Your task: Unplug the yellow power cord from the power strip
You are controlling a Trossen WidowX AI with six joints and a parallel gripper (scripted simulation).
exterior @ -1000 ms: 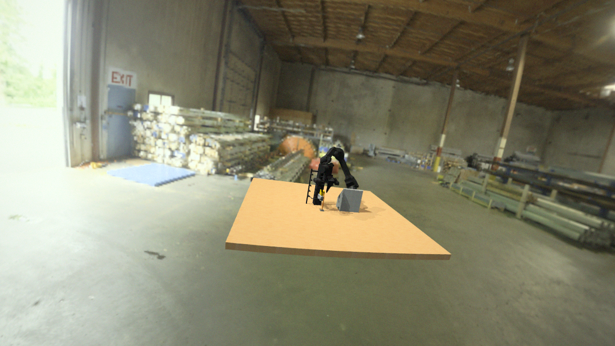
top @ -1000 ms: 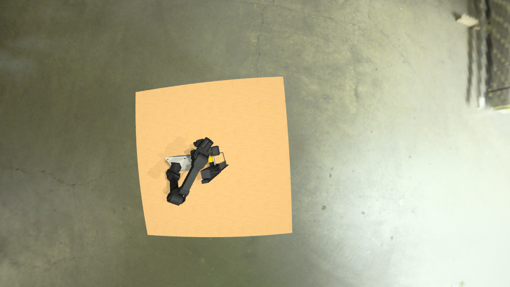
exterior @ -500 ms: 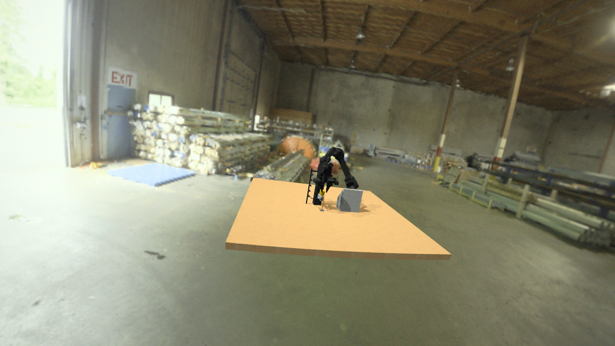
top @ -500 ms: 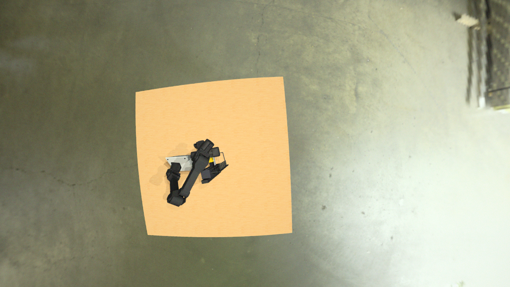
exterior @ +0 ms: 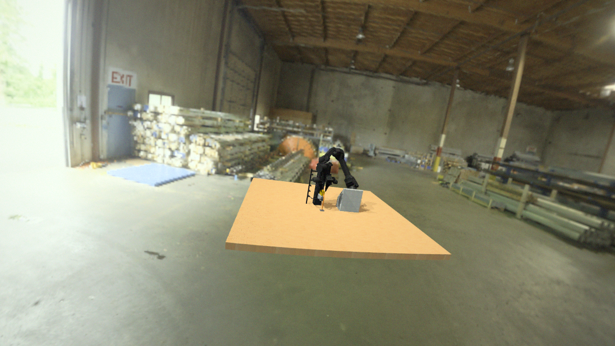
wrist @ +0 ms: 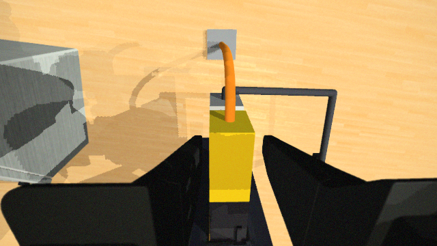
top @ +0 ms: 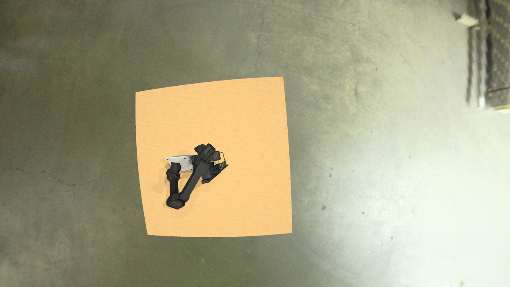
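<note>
Right now the yellow plug is 1 cm ahead of my gripper tip, 3 cm to the right of it and 1 cm below it.
</note>
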